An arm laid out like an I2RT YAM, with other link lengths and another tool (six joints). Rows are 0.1 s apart.
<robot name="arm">
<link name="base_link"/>
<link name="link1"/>
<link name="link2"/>
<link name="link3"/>
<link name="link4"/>
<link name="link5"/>
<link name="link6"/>
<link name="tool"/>
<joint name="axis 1" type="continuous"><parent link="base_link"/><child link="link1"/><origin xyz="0 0 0.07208" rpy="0 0 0"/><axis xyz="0 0 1"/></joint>
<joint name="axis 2" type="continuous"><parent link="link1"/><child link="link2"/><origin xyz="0.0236 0.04 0.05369" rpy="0 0 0"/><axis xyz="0 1 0"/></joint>
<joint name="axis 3" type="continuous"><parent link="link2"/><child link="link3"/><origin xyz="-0.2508 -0.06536 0" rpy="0 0 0"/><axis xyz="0 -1 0"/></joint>
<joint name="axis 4" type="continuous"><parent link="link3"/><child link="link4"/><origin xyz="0.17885 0.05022 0.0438" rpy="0 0 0"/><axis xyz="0 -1 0"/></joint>
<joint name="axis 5" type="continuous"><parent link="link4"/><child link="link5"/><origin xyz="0.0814 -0.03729 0.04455" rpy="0 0 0"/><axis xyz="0 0 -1"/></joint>
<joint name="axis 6" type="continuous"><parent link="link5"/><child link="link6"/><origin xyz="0.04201 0 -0.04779" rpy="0 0 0"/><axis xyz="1 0 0"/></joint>
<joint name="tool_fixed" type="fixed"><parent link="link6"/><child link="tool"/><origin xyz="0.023 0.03 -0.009" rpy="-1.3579 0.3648 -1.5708"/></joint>
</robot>
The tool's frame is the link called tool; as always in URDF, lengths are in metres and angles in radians. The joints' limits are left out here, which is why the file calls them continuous.
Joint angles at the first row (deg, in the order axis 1, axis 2, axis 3, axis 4, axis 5, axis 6):
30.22, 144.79, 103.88, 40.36, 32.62, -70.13
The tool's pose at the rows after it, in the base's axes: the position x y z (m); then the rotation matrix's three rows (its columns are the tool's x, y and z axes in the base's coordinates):
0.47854, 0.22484, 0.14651; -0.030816, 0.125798, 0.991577; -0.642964, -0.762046, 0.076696; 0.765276, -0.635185, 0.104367
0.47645, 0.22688, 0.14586; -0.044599, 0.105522, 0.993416; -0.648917, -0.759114, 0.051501; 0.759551, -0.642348, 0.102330
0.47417, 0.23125, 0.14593; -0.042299, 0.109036, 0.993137; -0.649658, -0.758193, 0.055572; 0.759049, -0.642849, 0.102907
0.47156, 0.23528, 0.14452; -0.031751, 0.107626, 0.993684; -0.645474, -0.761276, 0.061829; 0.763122, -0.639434, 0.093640
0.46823, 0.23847, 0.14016; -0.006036, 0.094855, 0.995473; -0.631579, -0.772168, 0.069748; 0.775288, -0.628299, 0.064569
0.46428, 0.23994, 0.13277; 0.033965, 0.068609, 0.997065; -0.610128, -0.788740, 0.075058; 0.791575, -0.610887, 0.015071
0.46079, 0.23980, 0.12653; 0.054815, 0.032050, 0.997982; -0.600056, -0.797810, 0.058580; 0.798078, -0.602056, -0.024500
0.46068, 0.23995, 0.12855; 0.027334, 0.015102, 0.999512; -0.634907, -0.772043, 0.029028; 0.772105, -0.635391, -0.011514
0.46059, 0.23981, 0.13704; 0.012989, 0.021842, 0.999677; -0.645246, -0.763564, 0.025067; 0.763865, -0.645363, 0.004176
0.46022, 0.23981, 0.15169; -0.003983, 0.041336, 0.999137; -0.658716, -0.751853, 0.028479; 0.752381, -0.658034, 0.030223
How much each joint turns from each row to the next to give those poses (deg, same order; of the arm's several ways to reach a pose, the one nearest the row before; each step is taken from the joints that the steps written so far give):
0.19, 0.00, 0.00, -1.71, 2.71, 0.57
0.46, 0.00, -0.01, -0.30, 1.84, 0.74
0.57, 0.00, 0.01, 0.02, 0.33, 0.05
0.55, 0.00, 0.00, -0.61, 0.21, 0.00
0.50, 0.00, -0.01, -1.90, 0.14, -0.02
0.37, 0.00, 0.00, -3.28, 0.10, 0.21
0.26, 0.00, 0.01, -2.89, 1.10, 0.97
0.05, -0.22, -0.01, -0.02, 1.42, 2.62
0.00, -0.98, 0.01, 0.00, 0.20, 0.26
0.00, -1.68, 0.00, 0.09, -0.22, 0.02

